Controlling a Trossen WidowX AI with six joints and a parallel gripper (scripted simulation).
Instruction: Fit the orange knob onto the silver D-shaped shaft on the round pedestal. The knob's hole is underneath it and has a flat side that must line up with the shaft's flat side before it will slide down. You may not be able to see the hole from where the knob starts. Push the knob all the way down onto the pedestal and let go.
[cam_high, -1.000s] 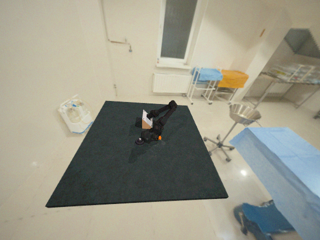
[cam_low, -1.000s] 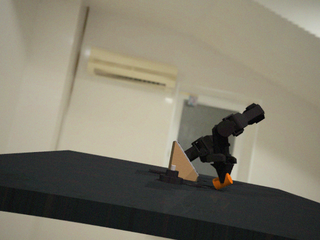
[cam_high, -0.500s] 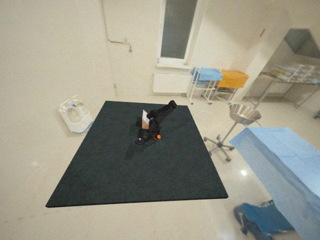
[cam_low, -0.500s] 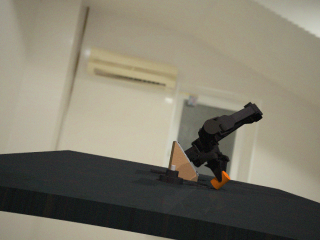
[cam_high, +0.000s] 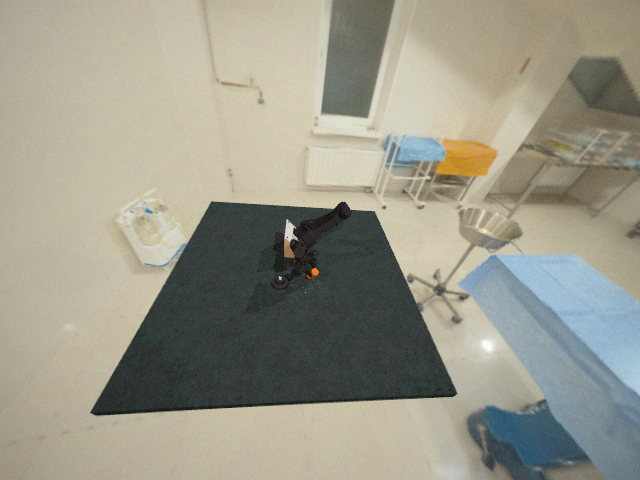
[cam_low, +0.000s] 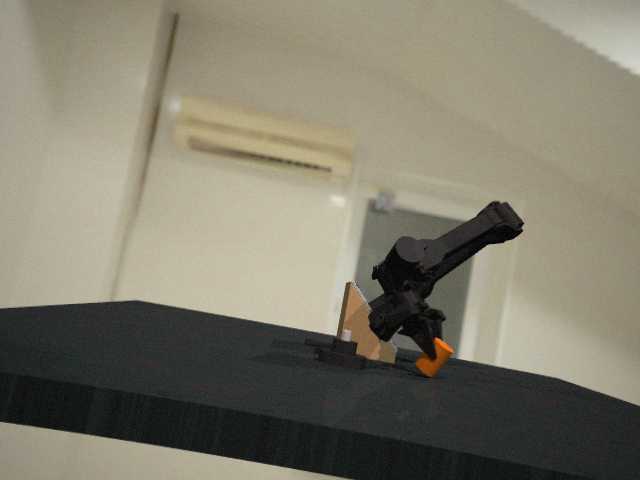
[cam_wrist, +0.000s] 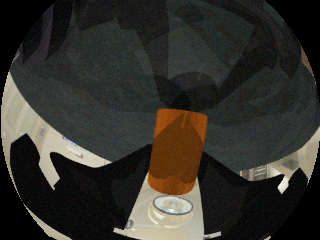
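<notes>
Right now my gripper tip is 10 mm below the orange knob. From my gripper tip the other things lie so: round black pedestal 40 mm ahead, 180 mm to the right, 10 mm below.
</notes>
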